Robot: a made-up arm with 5 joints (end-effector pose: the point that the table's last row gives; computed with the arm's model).
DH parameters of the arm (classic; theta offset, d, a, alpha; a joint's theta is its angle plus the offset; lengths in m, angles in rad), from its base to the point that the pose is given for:
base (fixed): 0 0.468 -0.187 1.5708
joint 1: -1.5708 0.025 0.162 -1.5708
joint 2: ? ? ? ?
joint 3: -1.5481 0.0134 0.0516 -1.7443
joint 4: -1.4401 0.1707 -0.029 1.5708
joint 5: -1.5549 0 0.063 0
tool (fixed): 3.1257 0.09 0 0
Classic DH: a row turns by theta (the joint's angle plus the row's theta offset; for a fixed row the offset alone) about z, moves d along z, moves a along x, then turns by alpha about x.
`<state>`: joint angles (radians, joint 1 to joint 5).
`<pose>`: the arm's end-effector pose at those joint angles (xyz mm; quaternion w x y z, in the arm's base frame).
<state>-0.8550 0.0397 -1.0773 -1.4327 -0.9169</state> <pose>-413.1 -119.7 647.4 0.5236 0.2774 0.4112 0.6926</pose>
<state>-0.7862 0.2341 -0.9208 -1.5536 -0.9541</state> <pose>-454.2 -124.2 621.6 0.6584 0.3131 0.2927 0.6188</pose>
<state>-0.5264 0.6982 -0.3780 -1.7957 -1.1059</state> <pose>-510.3 -64.2 532.7 0.8877 0.3740 0.0223 0.2674</pose>
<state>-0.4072 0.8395 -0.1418 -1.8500 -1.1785</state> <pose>-494.9 -35.1 505.5 0.9099 0.3984 -0.0369 0.1096</pose>
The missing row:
joint 2: 1.3959 -0.1226 -0.0735 1.442
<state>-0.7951 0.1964 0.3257 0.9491 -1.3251</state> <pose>-307.7 26.7 350.5 0.0702 -0.3165 -0.9457 0.0239</pose>
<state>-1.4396 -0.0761 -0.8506 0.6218 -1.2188</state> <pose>-383.9 53.7 624.6 0.3592 0.0744 -0.8868 -0.2812</pose>
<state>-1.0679 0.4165 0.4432 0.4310 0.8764</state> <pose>-376.9 30.0 410.0 0.0950 0.9947 0.0379 -0.0058</pose>
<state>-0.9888 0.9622 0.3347 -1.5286 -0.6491</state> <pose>-339.0 -54.1 601.9 0.8102 0.5233 0.2642 0.0038</pose>
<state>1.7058 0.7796 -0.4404 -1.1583 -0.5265</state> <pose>-72.7 -89.6 255.0 0.4060 -0.3064 -0.5011 0.7001</pose>
